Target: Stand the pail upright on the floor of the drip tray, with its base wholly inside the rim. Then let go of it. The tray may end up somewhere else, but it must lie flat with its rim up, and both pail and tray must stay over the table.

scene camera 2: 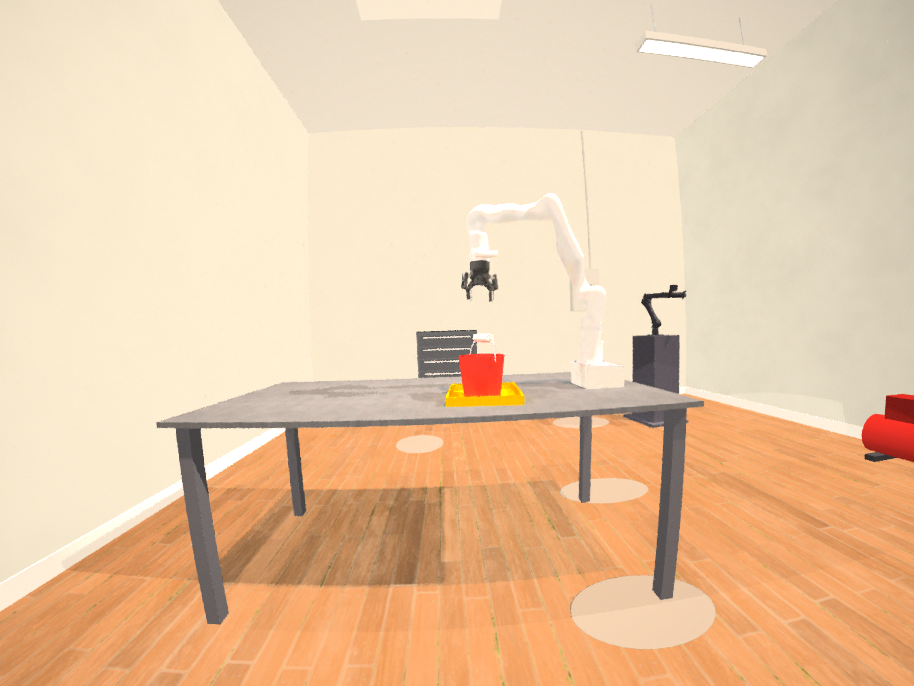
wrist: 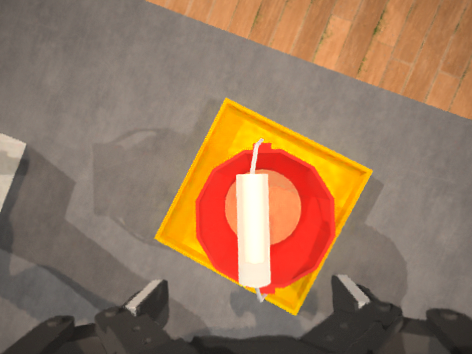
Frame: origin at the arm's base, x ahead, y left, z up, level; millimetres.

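Where they show: gripper, fingertip midpoint: (scene camera 2: 480,301) (wrist: 248,295); arm's base, origin of the base link: (scene camera 2: 589,362).
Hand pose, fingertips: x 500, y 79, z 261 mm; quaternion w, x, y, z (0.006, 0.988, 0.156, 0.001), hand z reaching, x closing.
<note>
Things, the pixels of their centre, and the offset from my fingertips. "*": a spot on its surface instead. Level surfaces: height alone.
- red pail, body centre: (wrist: 263,214) (scene camera 2: 481,365) dx +8, dy +15, dz -236 mm
- yellow drip tray, body centre: (wrist: 260,204) (scene camera 2: 483,393) dx +3, dy +18, dz -341 mm
- pail's white handle, surface spot: (wrist: 253,225) * dx -4, dy +17, dz -120 mm
- grey table, its level: dz -356 mm
The red pail (scene camera 2: 482,375) (wrist: 315,220) stands upright in the yellow drip tray (scene camera 2: 485,402) (wrist: 232,125). The tray lies flat on the table with its rim up. In the wrist view the pail's upper rim reaches close to the tray's sides; its outer base is hidden below. The pail's white handle (scene camera 2: 483,338) (wrist: 253,225) stands up over its opening. My gripper (scene camera 2: 479,297) (wrist: 248,295) is open and empty, well above the handle and apart from it.
The grey table (scene camera 2: 354,402) (wrist: 100,75) carries the tray and the arm's white base (scene camera 2: 596,374). In the wrist view a table edge runs across the top right, with wooden floor beyond it. A dark drawer cabinet (scene camera 2: 446,333) stands behind the table.
</note>
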